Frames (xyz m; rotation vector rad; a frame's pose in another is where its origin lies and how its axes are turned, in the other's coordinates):
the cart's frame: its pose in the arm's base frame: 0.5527 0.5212 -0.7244 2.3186 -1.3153 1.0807
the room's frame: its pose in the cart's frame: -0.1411 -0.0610 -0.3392 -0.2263 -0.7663 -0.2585
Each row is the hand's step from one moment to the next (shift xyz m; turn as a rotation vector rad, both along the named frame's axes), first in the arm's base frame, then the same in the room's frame.
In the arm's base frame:
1: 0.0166 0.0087 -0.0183 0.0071 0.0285 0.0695
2: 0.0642 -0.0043 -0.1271 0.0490 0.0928 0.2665
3: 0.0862 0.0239 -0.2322 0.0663 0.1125 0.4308
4: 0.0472 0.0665 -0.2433 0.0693 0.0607 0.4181
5: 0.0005 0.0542 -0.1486 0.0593 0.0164 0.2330
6: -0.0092 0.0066 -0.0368 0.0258 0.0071 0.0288
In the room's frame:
1: 0.0042 -0.0211 0.0149 -0.0144 -0.0117 -0.0731
2: 0.0429 -0.0666 0.1184 -0.0284 -0.0499 -0.2806
3: 0.0341 -0.1198 0.2154 -0.0269 -0.0465 -0.4469
4: -0.0240 -0.1213 0.2248 0.0131 -0.0168 -0.4276
5: -0.0438 -0.0623 0.1386 0.0341 -0.0130 -0.2382
6: -0.0121 -0.0041 0.0363 0.0129 -0.0185 -0.0322

